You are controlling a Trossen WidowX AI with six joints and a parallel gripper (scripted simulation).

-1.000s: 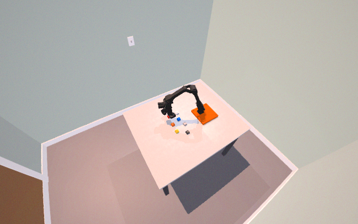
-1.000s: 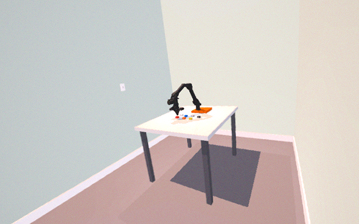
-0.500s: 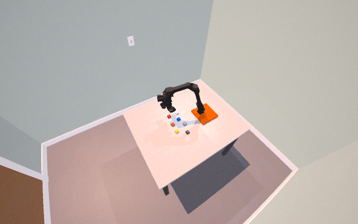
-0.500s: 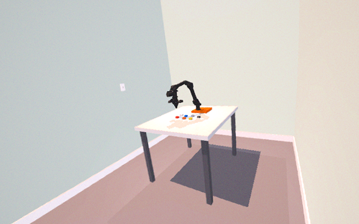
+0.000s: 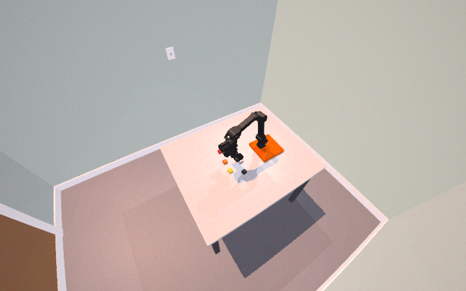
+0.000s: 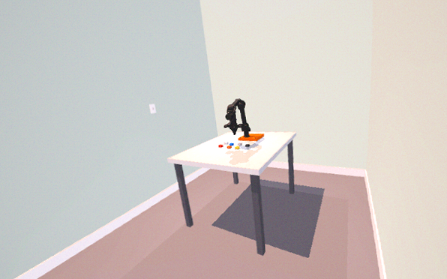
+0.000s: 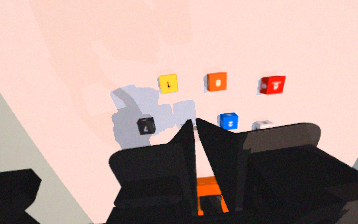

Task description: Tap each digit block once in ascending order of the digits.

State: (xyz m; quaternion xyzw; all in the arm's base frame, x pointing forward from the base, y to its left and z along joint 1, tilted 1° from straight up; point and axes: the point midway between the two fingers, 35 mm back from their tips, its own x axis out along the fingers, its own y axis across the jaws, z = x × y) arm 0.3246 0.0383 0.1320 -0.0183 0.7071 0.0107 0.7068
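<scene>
Right now my gripper tip is 12 cm above the dark block, 10 cm to the right of it and 5 cm past it. Also, from my gripper tip: orange block: 12 cm below, 6 cm to the right, 2 cm ahead; then grey block: 12 cm below, 9 cm behind; then yellow block: 12 cm below, 3 cm to the left, 3 cm ahead.
</scene>
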